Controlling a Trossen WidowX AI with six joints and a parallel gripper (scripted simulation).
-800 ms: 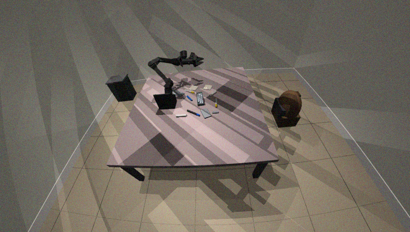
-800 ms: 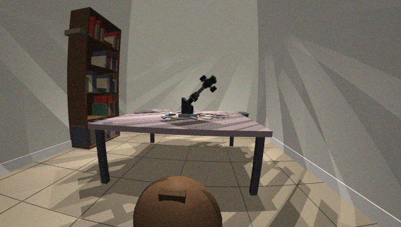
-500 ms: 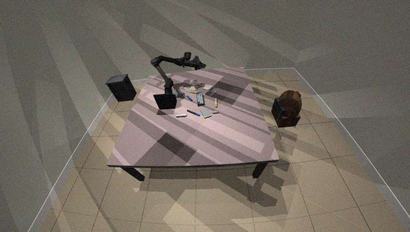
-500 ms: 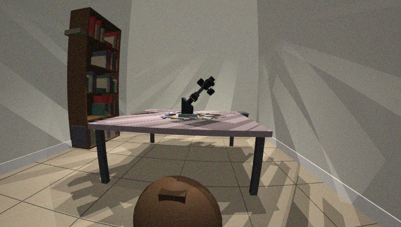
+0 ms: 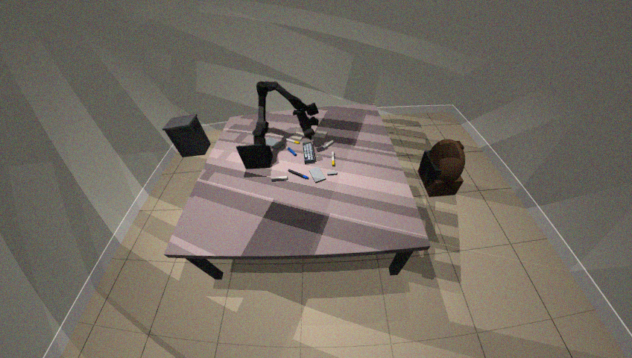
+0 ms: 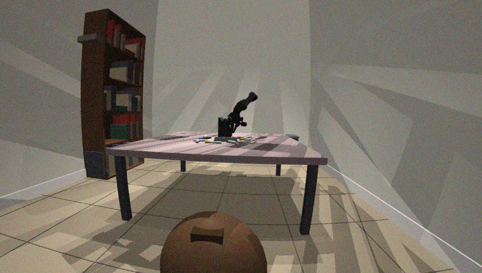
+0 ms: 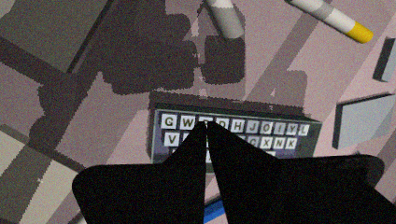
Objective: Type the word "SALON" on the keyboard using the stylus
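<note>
Now: gripper tip 150 mm past the blue stylus, 10 mm to the left of it and 60 mm above it. Also, from my gripper tip: white notepad (100 mm behind, 140 mm to the left, 60 mm below); stylus tip (170 mm behind, 20 mm to the left, 60 mm below); small grey block (110 mm ahead, 260 mm to the right, 60 mm below).
</note>
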